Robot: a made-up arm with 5 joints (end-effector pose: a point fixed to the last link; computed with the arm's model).
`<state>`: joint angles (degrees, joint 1 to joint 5).
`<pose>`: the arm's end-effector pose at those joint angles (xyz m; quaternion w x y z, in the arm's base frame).
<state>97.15 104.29 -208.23 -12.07 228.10</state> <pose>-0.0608 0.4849 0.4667 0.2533 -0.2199 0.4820 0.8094</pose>
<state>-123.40 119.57 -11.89 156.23 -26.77</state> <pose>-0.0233 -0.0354 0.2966 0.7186 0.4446 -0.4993 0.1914</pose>
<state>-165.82 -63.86 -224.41 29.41 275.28</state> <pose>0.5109 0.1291 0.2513 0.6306 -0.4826 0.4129 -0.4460</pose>
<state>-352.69 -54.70 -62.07 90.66 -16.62</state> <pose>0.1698 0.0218 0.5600 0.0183 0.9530 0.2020 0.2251</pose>
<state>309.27 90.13 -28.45 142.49 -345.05</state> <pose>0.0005 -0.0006 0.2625 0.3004 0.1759 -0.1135 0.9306</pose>
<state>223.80 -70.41 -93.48 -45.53 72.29</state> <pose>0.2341 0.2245 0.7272 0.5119 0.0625 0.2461 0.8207</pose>
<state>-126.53 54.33 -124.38 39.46 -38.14</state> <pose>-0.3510 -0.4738 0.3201 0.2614 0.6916 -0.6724 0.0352</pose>
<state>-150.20 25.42 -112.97 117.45 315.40</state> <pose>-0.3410 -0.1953 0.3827 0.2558 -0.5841 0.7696 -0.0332</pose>
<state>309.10 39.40 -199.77 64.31 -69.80</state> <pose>0.1978 -0.2433 0.8059 0.6461 0.6597 0.1098 0.3678</pose>
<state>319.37 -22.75 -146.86 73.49 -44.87</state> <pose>0.0417 -0.0358 0.8830 0.5049 0.6679 0.0247 0.5462</pose>
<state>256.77 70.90 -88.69 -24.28 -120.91</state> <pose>-0.1143 -0.4862 0.1098 0.3326 0.9223 0.1434 -0.1349</pose>
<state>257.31 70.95 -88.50 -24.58 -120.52</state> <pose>-0.1095 -0.4865 0.1092 0.3342 0.9219 0.1446 -0.1323</pose>
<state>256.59 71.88 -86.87 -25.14 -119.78</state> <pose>-0.1133 -0.4754 0.0950 0.3190 0.9297 0.1337 -0.1263</pose>
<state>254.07 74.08 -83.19 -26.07 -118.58</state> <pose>-0.1273 -0.4459 0.0629 0.2797 0.9474 0.1050 -0.1145</pose>
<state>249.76 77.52 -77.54 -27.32 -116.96</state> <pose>-0.1454 -0.3944 0.0180 0.2166 0.9700 0.0569 -0.0946</pose>
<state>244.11 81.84 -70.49 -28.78 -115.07</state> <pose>-0.1569 -0.3233 -0.0283 0.1368 0.9884 -0.0071 -0.0652</pose>
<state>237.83 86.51 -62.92 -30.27 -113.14</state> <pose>-0.1531 -0.2434 -0.0648 0.0516 0.9952 -0.0786 -0.0270</pose>
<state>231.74 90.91 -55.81 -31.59 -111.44</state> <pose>-0.1342 -0.1702 -0.0857 0.0266 -0.9888 0.1462 -0.0152</pose>
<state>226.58 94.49 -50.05 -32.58 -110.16</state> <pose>-0.1091 -0.1153 -0.0929 0.0878 -0.9742 0.2005 -0.0544</pose>
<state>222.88 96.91 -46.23 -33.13 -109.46</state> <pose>-0.0881 -0.0818 -0.0931 0.1275 -0.9596 0.2362 -0.0837</pose>
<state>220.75 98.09 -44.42 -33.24 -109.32</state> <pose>-0.0770 -0.0663 -0.0921 0.1465 -0.9508 0.2541 -0.0999</pose>
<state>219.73 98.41 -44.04 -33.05 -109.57</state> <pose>-0.0743 -0.0618 -0.0920 0.1517 -0.9477 0.2601 -0.1059</pose>
